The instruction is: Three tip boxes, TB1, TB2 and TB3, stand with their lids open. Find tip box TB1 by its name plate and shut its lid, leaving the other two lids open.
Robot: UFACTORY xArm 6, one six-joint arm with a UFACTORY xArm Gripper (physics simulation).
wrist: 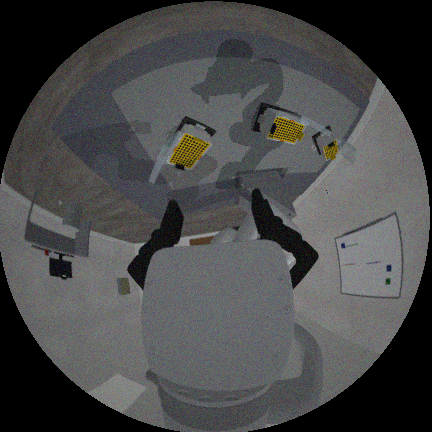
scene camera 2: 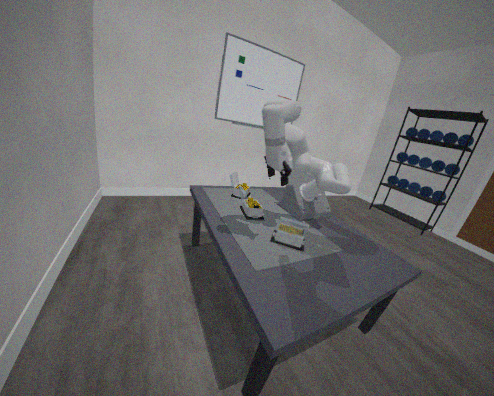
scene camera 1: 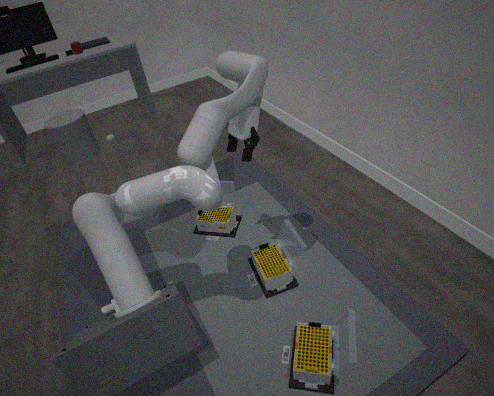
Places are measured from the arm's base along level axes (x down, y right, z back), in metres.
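Pixels of known places: gripper, fingertip midpoint: [wrist: 214, 202] [scene camera 2: 277, 180] [scene camera 1: 238, 156]; arm's base, origin of the base link: [scene camera 2: 306, 192] [scene camera 1: 139, 305].
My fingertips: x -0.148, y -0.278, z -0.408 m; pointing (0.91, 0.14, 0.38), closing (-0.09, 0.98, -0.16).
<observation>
Ahead of a thing's pixels: the offset from my fingertips to its top centre. "*": to the spot under its first point. Level surfaces: height alone.
Three white tip boxes with yellow racks stand on dark bases, lids open: one by the arm's elbow [scene camera 1: 216, 215] [scene camera 2: 290, 234] [wrist: 189, 150], a middle one {dx +0.209, dy +0.249, dz +0.028 m} [scene camera 1: 271, 262] [scene camera 2: 253, 207] [wrist: 286, 129], and one nearest scene camera 1 [scene camera 1: 313, 350] [scene camera 2: 241, 189] [wrist: 330, 149]. Their clear lids {* dx +0.165, dy -0.084, dz +0.039 m} [scene camera 1: 226, 187] {* dx +0.139, dy +0.263, dz -0.051 m} [scene camera 1: 295, 234] {* dx +0.140, dy +0.581, dz -0.012 m} [scene camera 1: 352, 335] stand raised. Small name plates {* dx +0.281, dy +0.017, dz +0.150 m} [scene camera 1: 212, 238] {* dx +0.281, dy +0.248, dz +0.095 m} [scene camera 1: 252, 280] {* dx +0.281, dy +0.495, dz +0.111 m} [scene camera 1: 285, 354] lie beside them, too small to read, so I cannot tell which is TB1. My gripper [scene camera 1: 239, 154] [scene camera 2: 277, 179] [wrist: 214, 202] is open and empty, high and apart from the boxes, beyond the elbow box in scene camera 1.
The boxes stand on a grey mat {dx +0.283 m} [scene camera 1: 385, 345] [scene camera 2: 265, 262] on a dark table {dx +0.286 m} [scene camera 2: 320, 305]. The arm's base block [scene camera 1: 135, 345] is at the lower left in scene camera 1. A desk [scene camera 1: 70, 70] with a monitor, a whiteboard [scene camera 2: 265, 75] and a shelf rack [scene camera 2: 447, 115] stand away from the table.
</observation>
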